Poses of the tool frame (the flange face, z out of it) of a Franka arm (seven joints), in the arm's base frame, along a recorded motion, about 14 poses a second.
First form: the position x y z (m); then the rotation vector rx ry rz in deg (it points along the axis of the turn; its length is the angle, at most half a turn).
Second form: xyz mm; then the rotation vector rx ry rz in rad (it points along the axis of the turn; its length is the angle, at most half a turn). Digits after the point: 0 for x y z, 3 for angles.
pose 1, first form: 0.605 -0.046 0.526 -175.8 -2.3 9.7
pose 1, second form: 605 -46 526 -3.068 -0.040 0.169
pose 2, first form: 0.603 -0.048 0.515 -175.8 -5.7 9.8
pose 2, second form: 603 -48 515 -3.068 -0.099 0.171
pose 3, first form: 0.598 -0.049 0.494 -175.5 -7.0 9.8
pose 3, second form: 598 -49 494 -3.063 -0.122 0.171
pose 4, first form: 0.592 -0.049 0.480 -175.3 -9.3 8.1
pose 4, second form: 592 -49 480 -3.060 -0.162 0.141
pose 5, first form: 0.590 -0.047 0.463 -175.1 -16.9 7.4
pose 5, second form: 590 -47 463 -3.056 -0.295 0.129
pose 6, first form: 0.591 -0.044 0.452 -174.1 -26.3 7.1
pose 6, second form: 591 -44 452 -3.039 -0.459 0.124
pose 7, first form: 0.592 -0.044 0.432 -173.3 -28.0 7.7
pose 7, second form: 592 -44 432 -3.025 -0.489 0.134
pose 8, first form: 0.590 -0.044 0.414 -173.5 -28.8 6.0
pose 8, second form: 590 -44 414 -3.028 -0.503 0.105
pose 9, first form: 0.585 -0.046 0.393 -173.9 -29.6 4.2
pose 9, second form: 585 -46 393 -3.035 -0.517 0.073
